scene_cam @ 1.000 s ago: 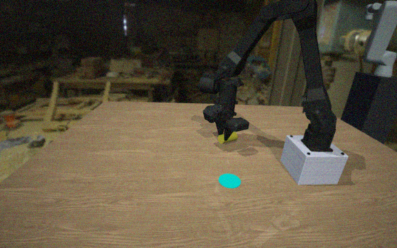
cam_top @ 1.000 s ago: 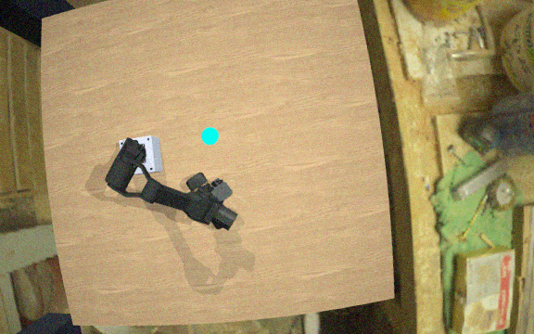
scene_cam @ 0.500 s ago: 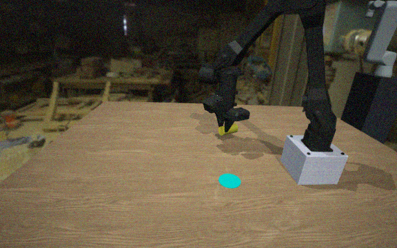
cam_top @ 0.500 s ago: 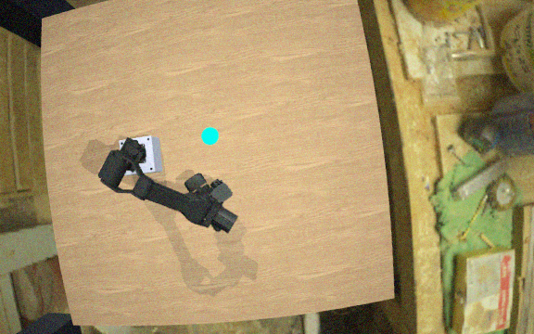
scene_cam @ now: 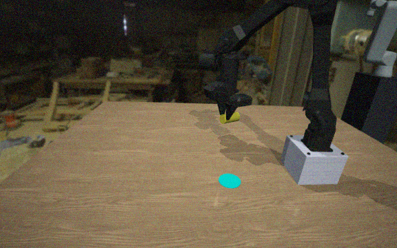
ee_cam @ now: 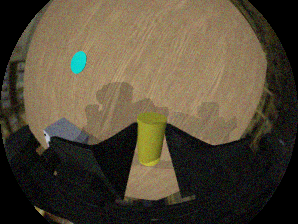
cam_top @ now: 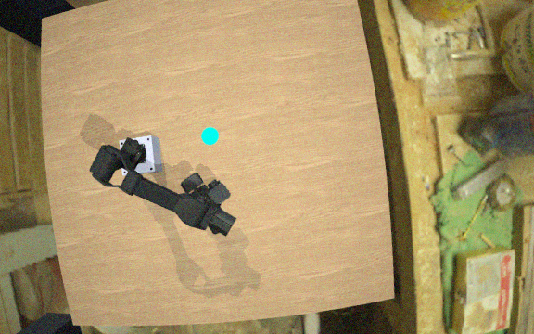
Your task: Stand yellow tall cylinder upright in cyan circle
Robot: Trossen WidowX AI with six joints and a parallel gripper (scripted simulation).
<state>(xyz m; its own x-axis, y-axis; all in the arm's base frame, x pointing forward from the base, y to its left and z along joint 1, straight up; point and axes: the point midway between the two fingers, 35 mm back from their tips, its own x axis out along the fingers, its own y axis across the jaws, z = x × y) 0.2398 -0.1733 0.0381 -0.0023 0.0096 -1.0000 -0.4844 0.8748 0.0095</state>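
The cyan circle is 220 mm to the left of my gripper tip and 100 mm below it. Also, from my gripper tip: yellow cylinder (20 mm behind, 10 mm to the right).
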